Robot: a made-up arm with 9 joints. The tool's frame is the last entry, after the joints. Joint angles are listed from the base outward. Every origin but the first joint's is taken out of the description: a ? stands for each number. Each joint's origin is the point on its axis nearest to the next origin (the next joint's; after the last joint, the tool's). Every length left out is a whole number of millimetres.
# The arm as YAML. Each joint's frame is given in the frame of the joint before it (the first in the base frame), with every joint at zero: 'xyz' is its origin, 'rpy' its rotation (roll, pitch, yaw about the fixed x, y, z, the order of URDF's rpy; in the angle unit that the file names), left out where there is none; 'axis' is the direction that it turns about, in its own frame. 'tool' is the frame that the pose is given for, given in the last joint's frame.
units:
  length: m
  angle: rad
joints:
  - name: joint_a
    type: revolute
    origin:
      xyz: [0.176, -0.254, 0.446]
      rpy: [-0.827, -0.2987, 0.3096]
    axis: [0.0, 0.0, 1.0]
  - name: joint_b
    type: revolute
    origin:
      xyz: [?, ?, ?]
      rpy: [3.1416, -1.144, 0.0]
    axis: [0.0, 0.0, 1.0]
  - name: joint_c
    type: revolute
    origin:
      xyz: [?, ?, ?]
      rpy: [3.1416, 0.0, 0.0]
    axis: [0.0, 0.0, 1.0]
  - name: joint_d
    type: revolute
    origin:
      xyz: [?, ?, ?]
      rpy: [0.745, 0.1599, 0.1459]
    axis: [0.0, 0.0, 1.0]
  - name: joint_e
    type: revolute
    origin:
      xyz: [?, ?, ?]
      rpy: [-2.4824, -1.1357, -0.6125]
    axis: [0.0, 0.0, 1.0]
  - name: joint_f
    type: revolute
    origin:
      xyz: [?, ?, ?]
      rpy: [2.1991, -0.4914, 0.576]
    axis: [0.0, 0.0, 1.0]
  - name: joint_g
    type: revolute
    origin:
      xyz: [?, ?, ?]
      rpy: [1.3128, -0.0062, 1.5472]
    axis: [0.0, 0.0, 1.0]
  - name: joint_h
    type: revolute
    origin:
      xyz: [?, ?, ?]
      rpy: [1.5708, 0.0, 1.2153]
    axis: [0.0, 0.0, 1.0]
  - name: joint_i
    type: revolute
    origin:
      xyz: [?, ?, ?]
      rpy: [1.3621, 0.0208, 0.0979]
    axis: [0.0, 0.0, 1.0]
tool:
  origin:
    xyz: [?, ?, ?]
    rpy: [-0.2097, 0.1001, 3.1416]
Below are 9 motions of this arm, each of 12 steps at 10 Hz.
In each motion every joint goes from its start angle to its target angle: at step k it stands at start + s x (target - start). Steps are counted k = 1, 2, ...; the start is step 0. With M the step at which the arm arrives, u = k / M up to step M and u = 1 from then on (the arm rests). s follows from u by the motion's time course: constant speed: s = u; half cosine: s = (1 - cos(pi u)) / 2; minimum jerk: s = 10 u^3 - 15 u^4 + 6 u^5.
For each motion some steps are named. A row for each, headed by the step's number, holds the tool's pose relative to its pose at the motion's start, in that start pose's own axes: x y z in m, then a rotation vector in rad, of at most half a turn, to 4 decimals.
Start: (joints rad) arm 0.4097 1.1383 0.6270 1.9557 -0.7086 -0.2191 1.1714 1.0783 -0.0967
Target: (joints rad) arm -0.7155 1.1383 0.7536 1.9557 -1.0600 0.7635 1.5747 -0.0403 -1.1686
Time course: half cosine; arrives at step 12
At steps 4, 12:
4: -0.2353 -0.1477 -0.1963 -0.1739 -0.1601 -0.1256
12: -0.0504 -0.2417 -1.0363 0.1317 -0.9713 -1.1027

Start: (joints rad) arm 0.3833 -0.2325 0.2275 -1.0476 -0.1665 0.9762 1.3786 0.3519 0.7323
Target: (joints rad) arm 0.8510 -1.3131 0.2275 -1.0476 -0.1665 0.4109 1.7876 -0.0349 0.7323
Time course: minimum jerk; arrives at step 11
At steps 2, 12:
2: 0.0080 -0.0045 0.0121 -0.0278 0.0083 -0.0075
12: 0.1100 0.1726 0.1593 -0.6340 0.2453 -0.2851

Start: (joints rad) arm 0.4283 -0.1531 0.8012 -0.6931 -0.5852 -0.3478 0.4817 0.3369 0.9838
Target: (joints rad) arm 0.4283 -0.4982 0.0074 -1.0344 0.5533 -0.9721 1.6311 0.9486 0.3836
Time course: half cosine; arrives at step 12
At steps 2, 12:
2: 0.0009 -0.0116 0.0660 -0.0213 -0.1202 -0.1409
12: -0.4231 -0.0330 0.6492 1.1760 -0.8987 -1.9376

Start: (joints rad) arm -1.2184 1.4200 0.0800 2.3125 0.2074 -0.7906 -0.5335 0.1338 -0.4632
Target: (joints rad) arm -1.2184 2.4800 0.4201 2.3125 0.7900 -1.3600 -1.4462 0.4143 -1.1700
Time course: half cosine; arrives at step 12
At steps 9, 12:
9: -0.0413 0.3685 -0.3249 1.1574 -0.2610 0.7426
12: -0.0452 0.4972 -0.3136 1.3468 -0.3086 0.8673

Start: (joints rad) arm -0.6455 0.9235 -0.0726 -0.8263 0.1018 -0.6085 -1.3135 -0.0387 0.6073
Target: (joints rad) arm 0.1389 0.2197 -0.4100 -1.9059 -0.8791 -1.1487 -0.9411 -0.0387 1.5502
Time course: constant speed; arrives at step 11
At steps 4, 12:
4: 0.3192 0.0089 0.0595 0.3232 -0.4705 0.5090
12: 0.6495 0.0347 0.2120 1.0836 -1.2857 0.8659

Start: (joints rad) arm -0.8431 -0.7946 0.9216 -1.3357 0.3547 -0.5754 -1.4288 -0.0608 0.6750
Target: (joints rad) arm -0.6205 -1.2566 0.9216 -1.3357 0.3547 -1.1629 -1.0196 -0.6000 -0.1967
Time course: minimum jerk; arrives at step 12
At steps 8, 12:
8: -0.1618 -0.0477 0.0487 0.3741 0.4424 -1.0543
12: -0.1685 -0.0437 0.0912 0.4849 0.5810 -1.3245

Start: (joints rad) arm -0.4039 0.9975 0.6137 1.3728 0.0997 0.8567 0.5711 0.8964 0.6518
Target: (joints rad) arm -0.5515 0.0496 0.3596 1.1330 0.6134 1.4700 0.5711 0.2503 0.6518
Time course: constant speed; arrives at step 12
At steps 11, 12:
11: -0.1404 -0.4514 -0.3744 -0.3721 0.6982 -0.5339
12: -0.1575 -0.4999 -0.3874 -0.3844 0.7510 -0.6096

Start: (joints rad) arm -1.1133 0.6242 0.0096 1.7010 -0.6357 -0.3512 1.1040 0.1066 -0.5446
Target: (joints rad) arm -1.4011 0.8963 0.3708 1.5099 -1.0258 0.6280 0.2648 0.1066 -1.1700
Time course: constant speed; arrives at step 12
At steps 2, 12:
2: 0.0406 -0.0883 -0.1455 -0.0955 -0.1710 0.0504
12: 0.5857 -0.5557 -0.3023 -0.6162 -1.0710 0.2548

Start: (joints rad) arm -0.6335 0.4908 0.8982 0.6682 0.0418 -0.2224 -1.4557 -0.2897 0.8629
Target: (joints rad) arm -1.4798 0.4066 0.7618 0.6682 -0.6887 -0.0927 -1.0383 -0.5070 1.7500
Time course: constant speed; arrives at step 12
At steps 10, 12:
10: 0.4856 0.3912 0.1454 0.7092 -0.3804 1.2083
12: 0.5110 0.5214 0.1974 0.8857 -0.4238 1.4348

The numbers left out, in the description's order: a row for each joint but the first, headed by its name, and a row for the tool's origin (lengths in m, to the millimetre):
joint_b: 0.084 -0.336 0.0
joint_c: 0.049 -0.396 0.0
joint_d: 0.029 0.047 0.0
joint_e: -0.039 -0.13 0.0
joint_f: -0.118 -0.161 0.0
joint_g: 0.208 -0.365 0.0
joint_h: -0.354 0.091 0.0
joint_i: 0.294 -0.05 0.0
tool: 0.025 0.385 0.0

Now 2 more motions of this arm.
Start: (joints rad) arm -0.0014 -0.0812 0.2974 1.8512 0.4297 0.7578 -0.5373 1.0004 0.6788
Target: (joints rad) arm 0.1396 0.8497 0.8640 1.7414 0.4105 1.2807 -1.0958 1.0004 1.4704
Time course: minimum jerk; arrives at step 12
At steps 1, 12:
1: 0.0021 0.0019 0.0004 0.0035 -0.0013 0.0062
12: 0.3156 0.4047 0.3915 0.6755 -0.6069 1.0341

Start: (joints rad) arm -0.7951 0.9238 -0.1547 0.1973 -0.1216 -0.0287 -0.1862 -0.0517 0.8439
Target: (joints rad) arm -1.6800 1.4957 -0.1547 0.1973 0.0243 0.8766 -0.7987 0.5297 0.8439
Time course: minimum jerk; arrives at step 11
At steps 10, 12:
10: -0.3579 0.4625 -0.3701 0.7789 -0.2563 0.2012
12: -0.3600 0.4677 -0.3697 0.7854 -0.2597 0.2007

